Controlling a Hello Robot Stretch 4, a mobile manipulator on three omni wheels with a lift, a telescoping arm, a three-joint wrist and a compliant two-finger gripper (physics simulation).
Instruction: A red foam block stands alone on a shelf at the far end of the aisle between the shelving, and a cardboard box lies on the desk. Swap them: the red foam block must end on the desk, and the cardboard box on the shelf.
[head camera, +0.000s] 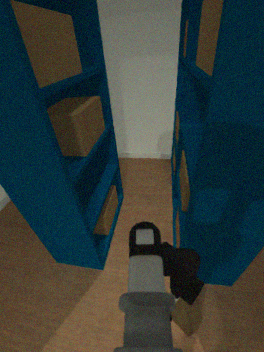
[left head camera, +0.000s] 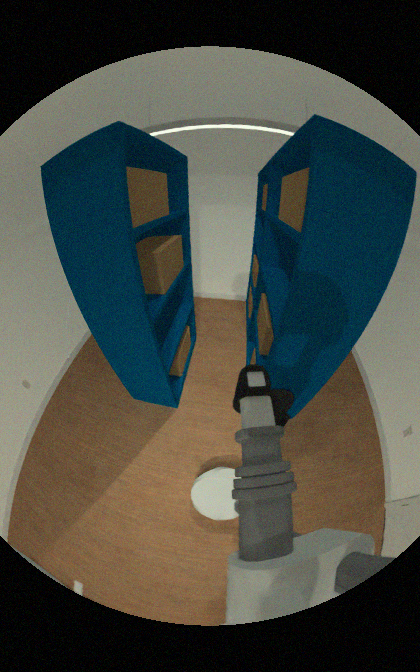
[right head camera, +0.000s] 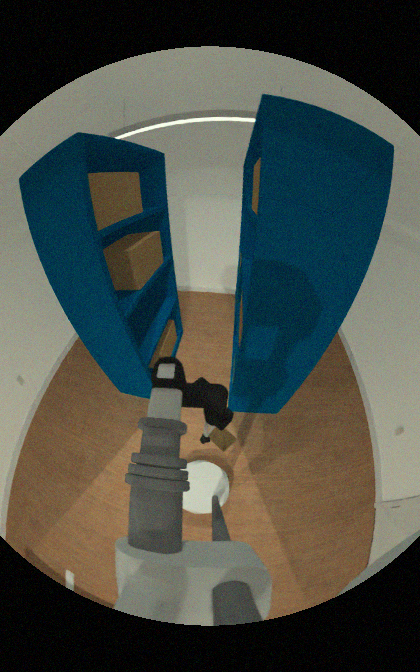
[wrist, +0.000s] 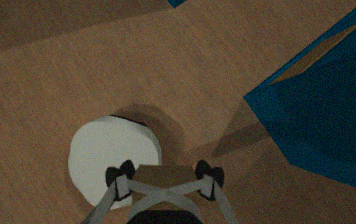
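Where they show: gripper, fingertip midpoint: (wrist: 165, 173); robot's base, origin of the base link: (wrist: 121, 156).
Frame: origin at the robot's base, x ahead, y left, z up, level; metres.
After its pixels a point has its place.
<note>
The cardboard box (head camera: 187, 318) {x 0.223, y -0.118, z 0.885 m} (right head camera: 223, 438) (wrist: 165, 171) {x 0.269, y -0.082, z 0.864 m} is brown and sits between the two fingertips in the wrist view. My gripper (wrist: 165, 173) {x 0.262, y -0.087, z 0.838 m} is shut on it and holds it above the wooden floor, in front of the aisle. In the head camera view the box shows below the dark wrist, and the fingers are mostly hidden. In the left head camera view the arm and wrist hide the box. The red foam block does not show in these views, and neither does the desk.
A blue shelf unit (head camera: 30, 170) {x 0.773, y 0.570, z 1.060 m} (left head camera: 90, 240) (right head camera: 55, 240) stands left of the aisle, with brown boxes on its shelves. Another blue unit (head camera: 235, 175) {x 0.646, y -0.375, z 1.081 m} (left head camera: 360, 225) (right head camera: 320, 215) (wrist: 310, 130) {x 0.640, y -0.423, z 0.372 m} stands close on the right. A pale wall (head camera: 142, 100) {x 2.576, y -0.031, z 0.901 m} closes the far end.
</note>
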